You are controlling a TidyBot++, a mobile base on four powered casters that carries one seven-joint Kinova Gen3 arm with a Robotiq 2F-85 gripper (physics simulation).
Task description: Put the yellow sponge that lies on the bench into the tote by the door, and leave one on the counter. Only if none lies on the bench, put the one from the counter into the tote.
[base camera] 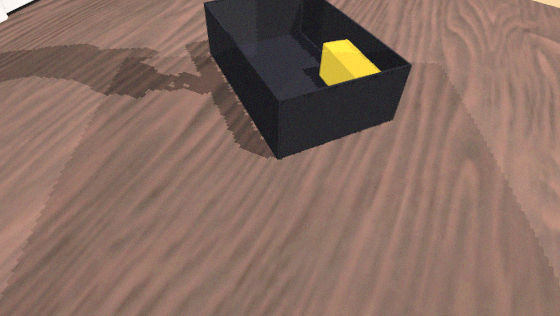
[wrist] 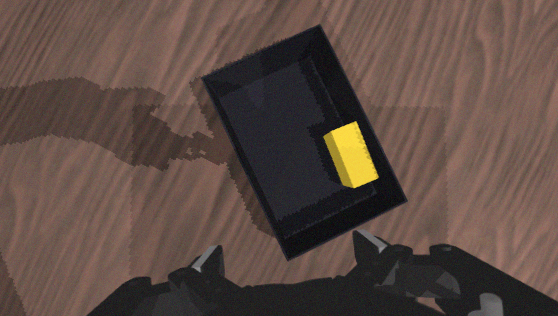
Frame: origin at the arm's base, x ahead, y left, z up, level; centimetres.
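Seen in the pictures: gripper, fingertip midpoint: (wrist: 288,253).
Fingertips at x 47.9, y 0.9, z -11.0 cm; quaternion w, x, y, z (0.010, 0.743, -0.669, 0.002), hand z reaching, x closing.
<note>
Offsets run from my fingertips to a thing's top centre. Level surfaces: height alone.
A yellow sponge {dz -22.2, dx +7.6, dy -12.2 cm} (base camera: 345,62) (wrist: 354,156) is inside the black tote, beside its right wall and towards its near right corner. The tote {dz -18.7, dx +9.7, dy -3.5 cm} (base camera: 340,110) (wrist: 345,229) stands on the wood floor, turned at an angle to the views. My gripper (wrist: 288,253) is open and empty, its fingertips spread wide in the wrist view, above and near the tote's near end. The gripper does not show in the base camera view; a shadow of the arm falls to the left of the tote. The bench and the counter do not show in these views.
The wood floor {dz -28.7 cm} (base camera: 250,225) (wrist: 490,150) surrounds the tote. A white surface (base camera: 15,7) shows at the far left corner of the base camera view, and a pale tan edge (base camera: 547,3) at its far right corner.
</note>
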